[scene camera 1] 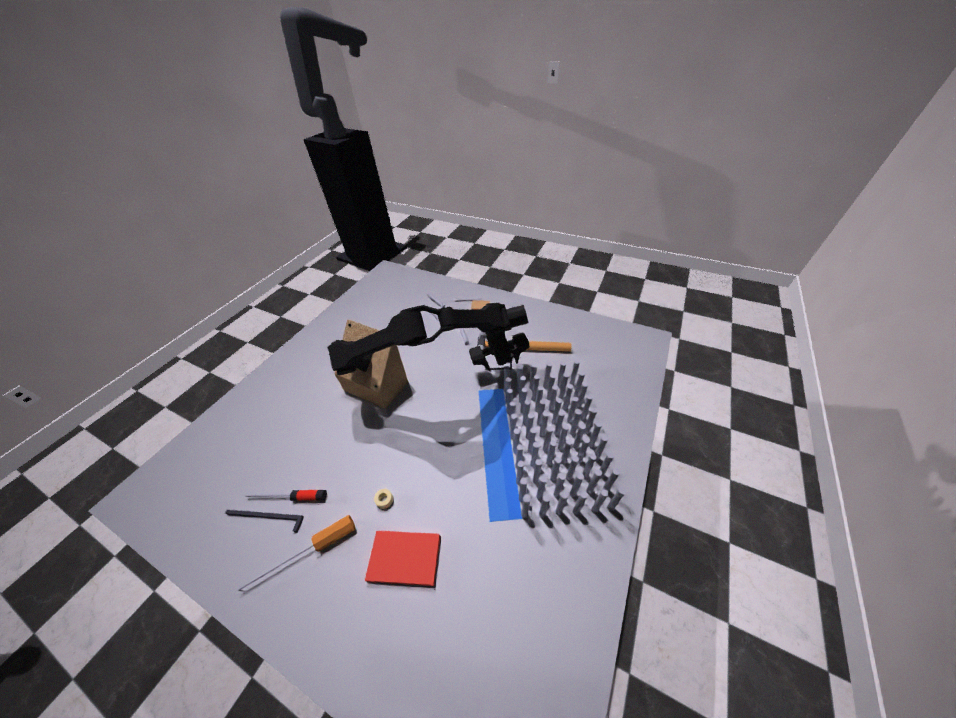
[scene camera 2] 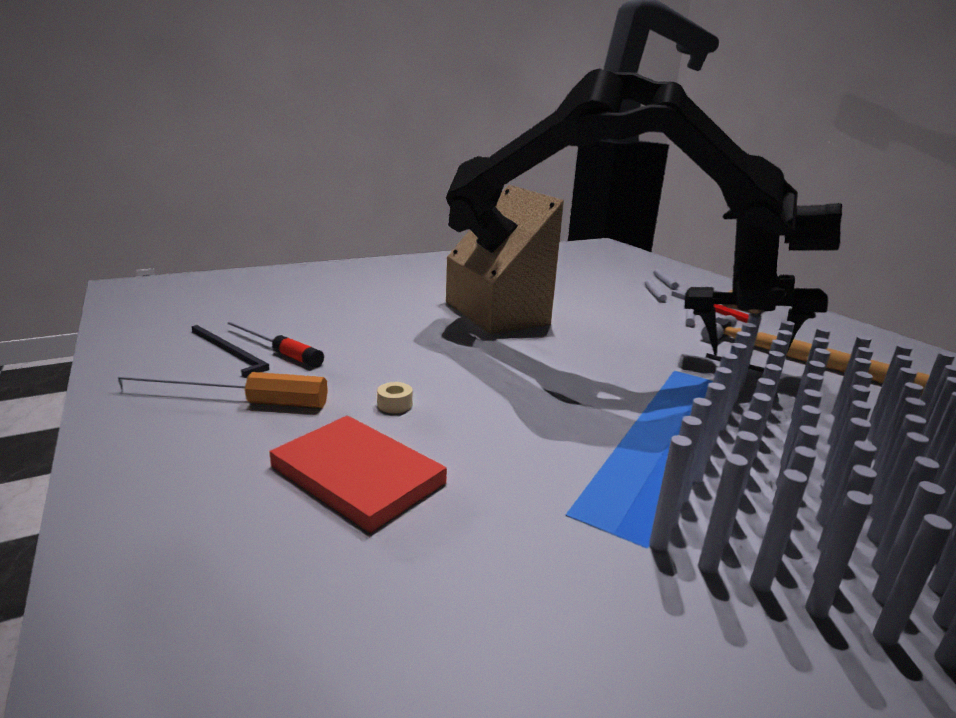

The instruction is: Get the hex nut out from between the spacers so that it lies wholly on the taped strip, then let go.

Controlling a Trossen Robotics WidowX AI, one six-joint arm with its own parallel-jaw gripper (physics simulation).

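Places are measured from the arm's base along level axes (x ahead, y left, z up), in metres.
Pixels of known places: gripper, fingertip midpoint: (scene camera 1: 503,367); arm's base, link origin: (scene camera 1: 361,358) (scene camera 2: 497,234).
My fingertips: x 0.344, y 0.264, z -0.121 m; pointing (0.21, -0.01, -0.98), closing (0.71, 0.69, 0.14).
Observation:
Ahead of a thing's pixels: the offset from my fingertips to its top centre. "*": to the spot under its first point.
The grey upright spacers @[dx +0.263, dy -0.381, dz +0.087 m] (scene camera 1: 526,511) (scene camera 2: 669,494) stand in dense rows on the right. The blue taped strip @[* dx +0.143, dy -0.295, dz -0.023 m] (scene camera 1: 498,463) (scene camera 2: 633,463) runs along their left side. My gripper (scene camera 1: 498,364) (scene camera 2: 753,351) is open with nothing between its fingers. It points down over the far end of the spacers, close beyond the far end of the strip. In scene camera 2 the near spacers partly hide the area below the fingers. I cannot make out the hex nut in either view; no nut shows on the visible part of the strip.
An orange handle @[* dx +0.100, dy +0.160, dz -0.001 m] (scene camera 1: 550,347) (scene camera 2: 834,359) lies behind the spacers. A small grey cylinder (scene camera 2: 695,361) lies by the strip's far end. A wooden block (scene camera 1: 386,382) (scene camera 2: 521,289) stands under the arm. A red slab @[dx +0.067, dy -0.607, dz -0.004 m] (scene camera 1: 403,558) (scene camera 2: 359,471), beige ring @[dx -0.064, dy -0.529, dz -0.002 m] (scene camera 1: 384,507) (scene camera 2: 394,403) and hand tools lie left.

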